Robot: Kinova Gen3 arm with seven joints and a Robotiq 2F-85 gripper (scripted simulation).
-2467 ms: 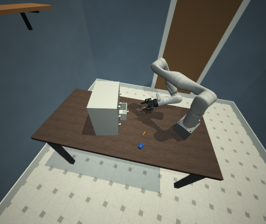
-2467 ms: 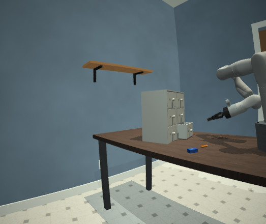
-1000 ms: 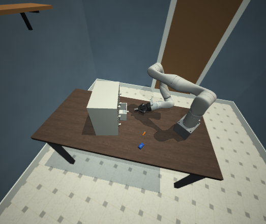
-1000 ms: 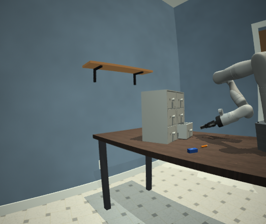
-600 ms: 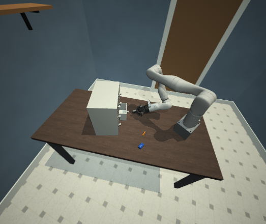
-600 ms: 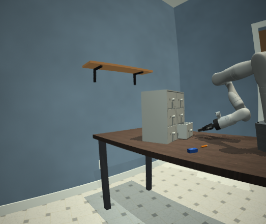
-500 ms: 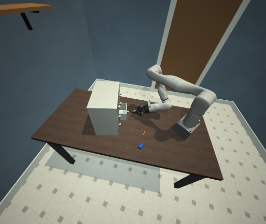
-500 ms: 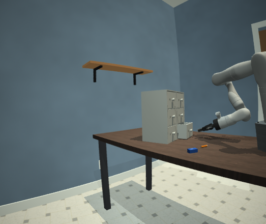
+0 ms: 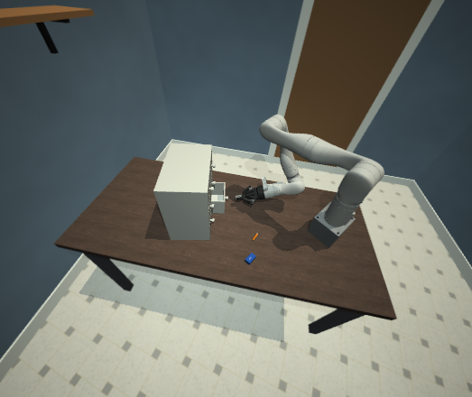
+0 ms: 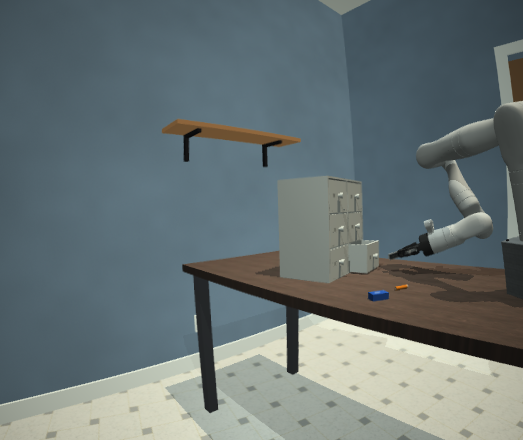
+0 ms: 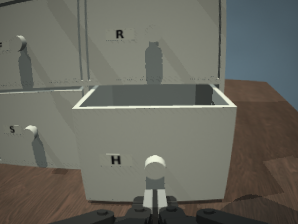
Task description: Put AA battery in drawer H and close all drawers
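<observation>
Now: the drawer marked H 16 cm ahead of my hand, 3 cm to the left of it and 3 cm below it. The rest, counted from my hand: blue block 31 cm to the left, 11 cm behind, 5 cm below; then orange AA battery 20 cm to the left, 11 cm behind, 6 cm below.
</observation>
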